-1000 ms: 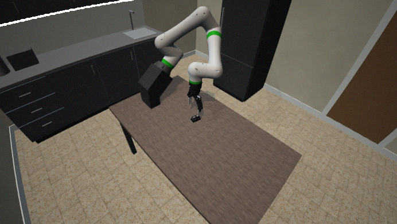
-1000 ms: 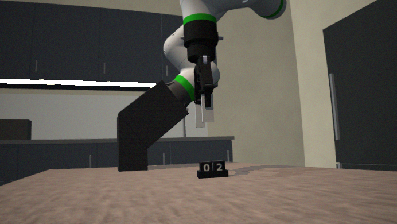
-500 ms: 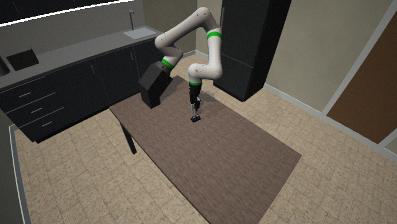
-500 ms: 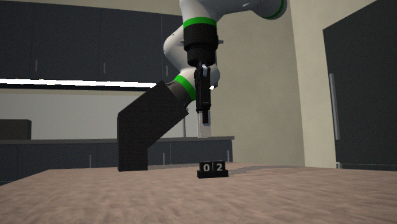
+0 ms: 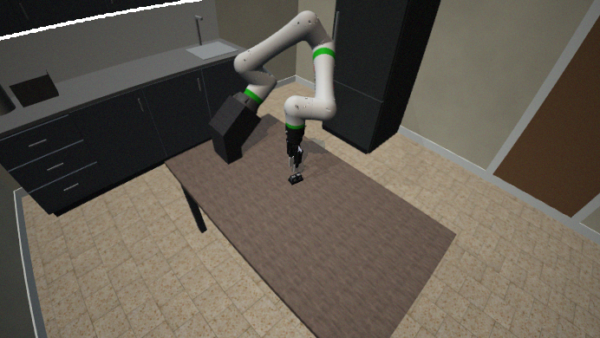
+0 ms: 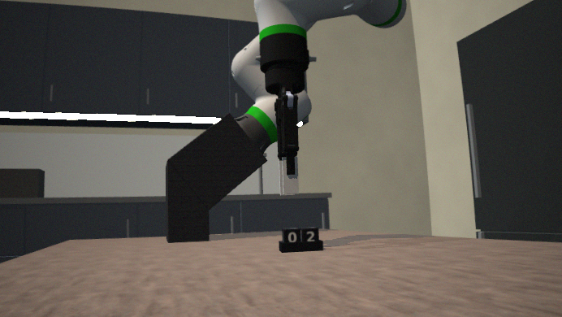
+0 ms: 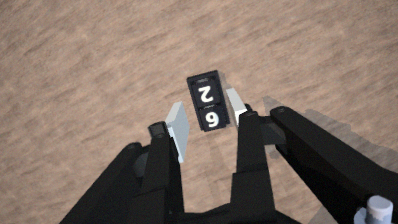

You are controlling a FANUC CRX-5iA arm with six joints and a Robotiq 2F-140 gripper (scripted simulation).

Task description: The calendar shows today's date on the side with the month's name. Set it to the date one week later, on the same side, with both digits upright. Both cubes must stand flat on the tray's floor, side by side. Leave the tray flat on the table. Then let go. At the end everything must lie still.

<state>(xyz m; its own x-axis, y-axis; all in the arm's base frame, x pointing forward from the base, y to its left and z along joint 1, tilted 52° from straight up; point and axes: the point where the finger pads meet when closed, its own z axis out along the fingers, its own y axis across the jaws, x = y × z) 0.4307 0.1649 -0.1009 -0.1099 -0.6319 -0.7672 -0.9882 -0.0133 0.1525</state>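
Now: hand 11 cm above the cube. From my hand the other things lie so: black tray 2 cm to the left, 12 cm below.
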